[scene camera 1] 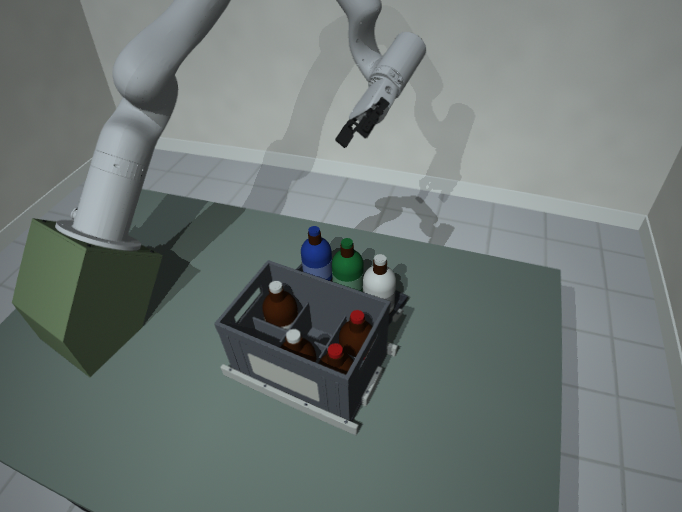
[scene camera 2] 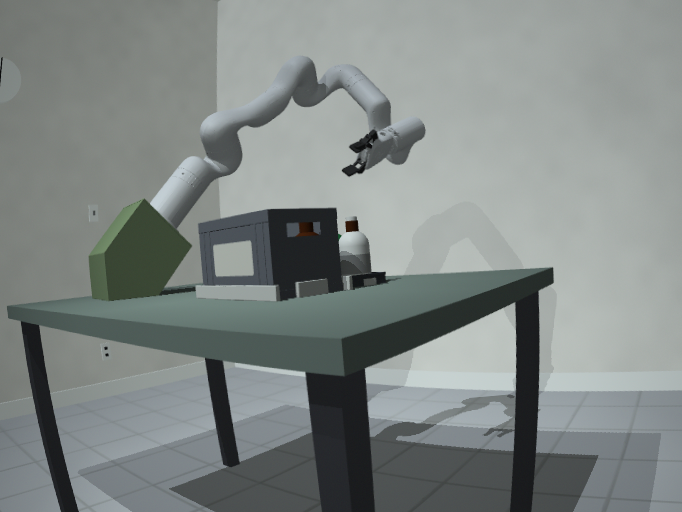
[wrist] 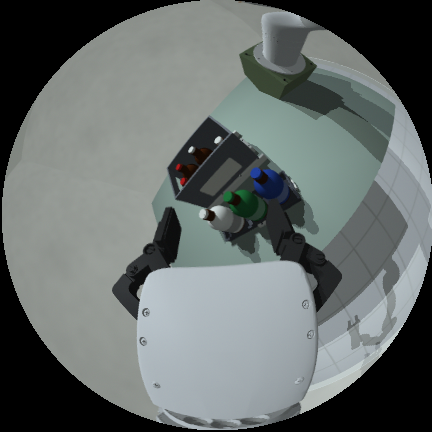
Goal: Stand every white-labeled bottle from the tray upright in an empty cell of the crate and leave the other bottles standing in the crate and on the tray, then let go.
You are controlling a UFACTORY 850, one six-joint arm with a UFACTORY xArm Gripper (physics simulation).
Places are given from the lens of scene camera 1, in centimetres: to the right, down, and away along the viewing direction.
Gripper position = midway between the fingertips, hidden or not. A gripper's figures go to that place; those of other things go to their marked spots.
my gripper (scene camera 1: 350, 139): 2, -26, 99
green bottle (scene camera 1: 347, 264): 1, 2, 100
blue bottle (scene camera 1: 316, 255): -6, 0, 104
